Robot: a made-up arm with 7 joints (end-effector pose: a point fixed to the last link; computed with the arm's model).
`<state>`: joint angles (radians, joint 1 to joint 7).
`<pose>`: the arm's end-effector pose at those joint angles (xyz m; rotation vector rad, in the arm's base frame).
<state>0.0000 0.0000 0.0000 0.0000 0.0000 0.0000 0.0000</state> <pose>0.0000 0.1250 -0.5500 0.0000 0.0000 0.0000</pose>
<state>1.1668 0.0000 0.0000 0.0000 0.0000 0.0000 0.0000</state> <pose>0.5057 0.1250 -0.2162 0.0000 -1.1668 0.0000</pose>
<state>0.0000 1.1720 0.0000 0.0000 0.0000 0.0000 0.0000</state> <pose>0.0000 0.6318 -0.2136 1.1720 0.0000 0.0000</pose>
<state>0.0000 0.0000 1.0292 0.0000 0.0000 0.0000 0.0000</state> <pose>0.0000 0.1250 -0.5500 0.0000 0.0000 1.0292</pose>
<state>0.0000 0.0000 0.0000 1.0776 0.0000 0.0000 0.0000</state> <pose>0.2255 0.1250 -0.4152 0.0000 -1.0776 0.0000</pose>
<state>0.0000 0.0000 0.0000 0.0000 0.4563 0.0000 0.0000</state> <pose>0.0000 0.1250 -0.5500 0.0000 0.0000 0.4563</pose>
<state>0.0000 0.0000 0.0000 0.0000 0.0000 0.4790 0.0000</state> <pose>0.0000 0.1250 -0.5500 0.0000 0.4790 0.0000</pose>
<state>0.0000 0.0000 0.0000 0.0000 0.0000 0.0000 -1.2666</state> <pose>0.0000 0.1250 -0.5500 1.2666 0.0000 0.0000</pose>
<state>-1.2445 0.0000 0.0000 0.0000 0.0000 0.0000 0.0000</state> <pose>-0.5210 0.1250 -0.1763 0.0000 1.2445 0.0000</pose>
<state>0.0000 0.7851 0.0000 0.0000 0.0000 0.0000 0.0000</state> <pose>0.0000 0.5138 -0.3890 0.7851 0.0000 0.0000</pose>
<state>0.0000 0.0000 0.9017 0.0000 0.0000 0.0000 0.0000</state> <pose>0.0000 0.1250 -0.5500 0.0000 0.0000 0.9017</pose>
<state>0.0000 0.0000 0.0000 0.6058 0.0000 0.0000 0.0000</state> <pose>0.1458 0.1250 -0.5044 0.0000 -0.6058 0.0000</pose>
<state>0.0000 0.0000 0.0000 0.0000 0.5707 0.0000 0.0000</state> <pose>0.0000 0.1250 -0.5500 0.0000 0.0000 0.5707</pose>
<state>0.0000 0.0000 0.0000 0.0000 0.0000 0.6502 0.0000</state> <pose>0.0000 0.1250 -0.5500 0.0000 0.6502 0.0000</pose>
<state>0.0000 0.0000 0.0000 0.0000 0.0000 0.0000 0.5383</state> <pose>0.0000 0.1250 -0.5500 -0.5383 0.0000 0.0000</pose>
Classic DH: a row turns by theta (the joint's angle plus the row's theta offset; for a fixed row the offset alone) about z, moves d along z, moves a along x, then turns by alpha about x. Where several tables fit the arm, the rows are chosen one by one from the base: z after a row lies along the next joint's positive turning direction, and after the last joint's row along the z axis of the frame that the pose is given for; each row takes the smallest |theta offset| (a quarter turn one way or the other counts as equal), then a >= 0, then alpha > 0; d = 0 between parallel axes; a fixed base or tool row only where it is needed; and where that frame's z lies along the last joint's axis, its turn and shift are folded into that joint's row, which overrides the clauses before.
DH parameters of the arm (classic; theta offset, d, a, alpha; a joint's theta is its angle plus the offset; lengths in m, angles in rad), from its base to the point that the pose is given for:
base (fixed): 0 0 0 1.5708
joint 1: 1.5708 -0.125 0 1.5708
joint 2: 1.5708 0 0 1.5708
joint 3: 1.5708 -0.294 0 1.5708
joint 4: 0 0 0 -1.5708
joint 5: 0 -0.256 0 -1.5708
joint 6: -1.5708 0 0 1.5708
joint 7: 1.5708 0 0 1.5708
tool (fixed): -1.5708 0 0 0

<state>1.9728 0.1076 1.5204 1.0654 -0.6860 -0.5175 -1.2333</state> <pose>0.3559 0.3923 0.1636 -0.3733 0.9528 -2.8072</pose>
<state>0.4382 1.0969 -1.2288 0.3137 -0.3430 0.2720 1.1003</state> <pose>0.1562 0.5693 -0.2708 0.2224 0.9249 -0.7328</pose>
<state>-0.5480 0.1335 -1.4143 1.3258 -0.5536 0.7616 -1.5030</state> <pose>-0.1678 -0.0707 -0.3493 0.8082 -1.3545 -0.9995</pose>
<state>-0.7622 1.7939 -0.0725 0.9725 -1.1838 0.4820 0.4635</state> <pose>0.2092 0.5557 -0.0864 1.5621 1.1861 -1.7531</pose>
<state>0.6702 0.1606 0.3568 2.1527 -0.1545 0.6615 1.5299</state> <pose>0.2436 0.2233 0.0152 -0.3777 -1.7526 -1.1931</pose>
